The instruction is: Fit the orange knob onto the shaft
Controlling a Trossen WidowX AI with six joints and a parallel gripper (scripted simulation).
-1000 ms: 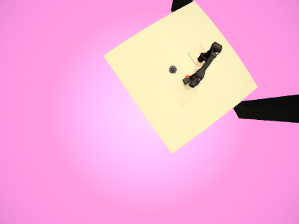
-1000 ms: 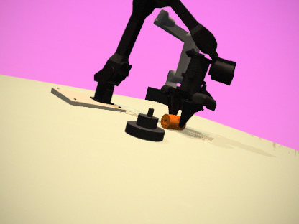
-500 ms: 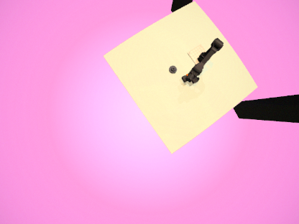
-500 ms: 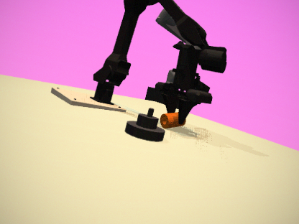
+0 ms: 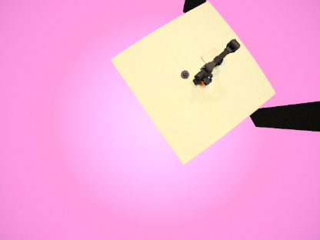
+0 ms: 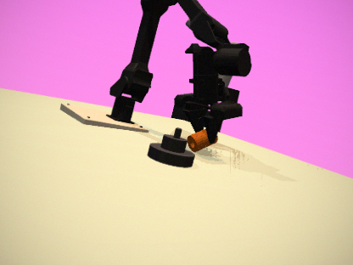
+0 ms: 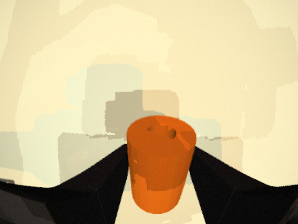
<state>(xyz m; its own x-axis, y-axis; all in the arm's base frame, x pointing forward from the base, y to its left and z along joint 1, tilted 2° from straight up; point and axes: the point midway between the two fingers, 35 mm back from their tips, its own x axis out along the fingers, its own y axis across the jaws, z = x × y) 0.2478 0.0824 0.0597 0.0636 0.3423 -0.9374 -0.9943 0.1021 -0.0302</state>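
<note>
My gripper tip is 160 mm to the left of the dark pedestal and 80 mm short of it. Round my gripper tip: orange knob: 10 mm to the right.
</note>
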